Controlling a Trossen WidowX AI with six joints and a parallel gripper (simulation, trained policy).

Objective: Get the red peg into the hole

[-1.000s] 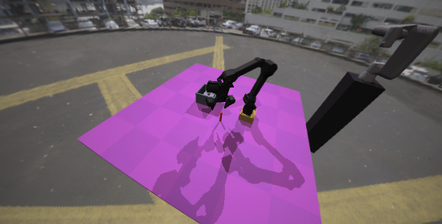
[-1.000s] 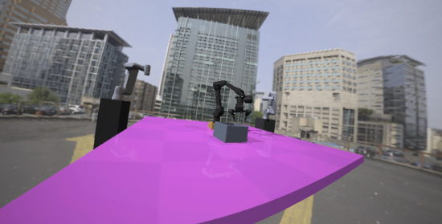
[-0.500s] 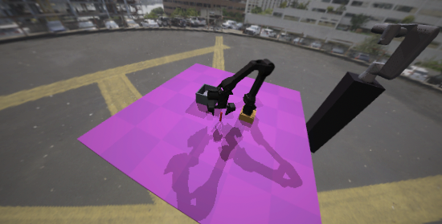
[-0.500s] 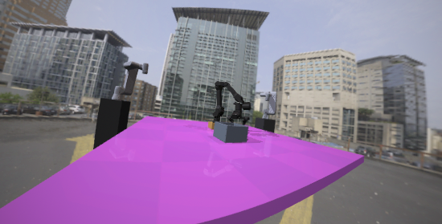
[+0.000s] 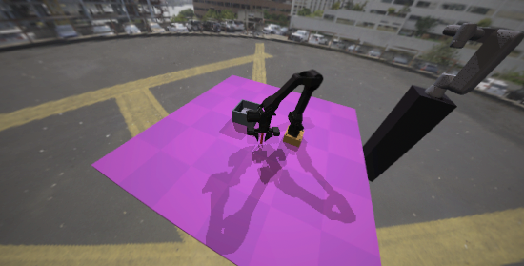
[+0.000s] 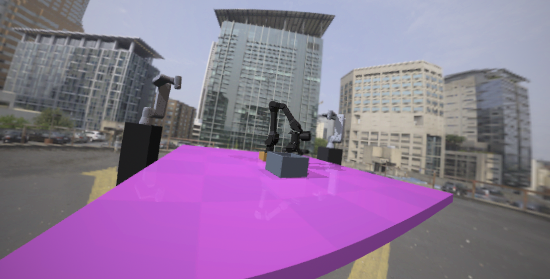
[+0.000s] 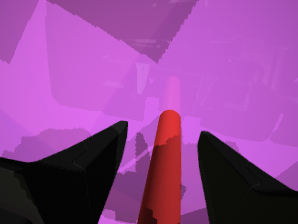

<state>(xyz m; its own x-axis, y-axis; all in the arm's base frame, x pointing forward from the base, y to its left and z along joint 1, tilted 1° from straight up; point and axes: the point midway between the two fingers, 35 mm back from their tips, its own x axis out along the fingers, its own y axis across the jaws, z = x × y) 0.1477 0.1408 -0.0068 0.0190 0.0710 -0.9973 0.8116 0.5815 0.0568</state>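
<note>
The plate is 200 mm ahead of my gripper tip, 150 mm to the right of it and 30 mm above it. Round my gripper tip: red peg: 20 mm above; then grey box: 200 mm ahead, 150 mm to the right, 10 mm above.
</note>
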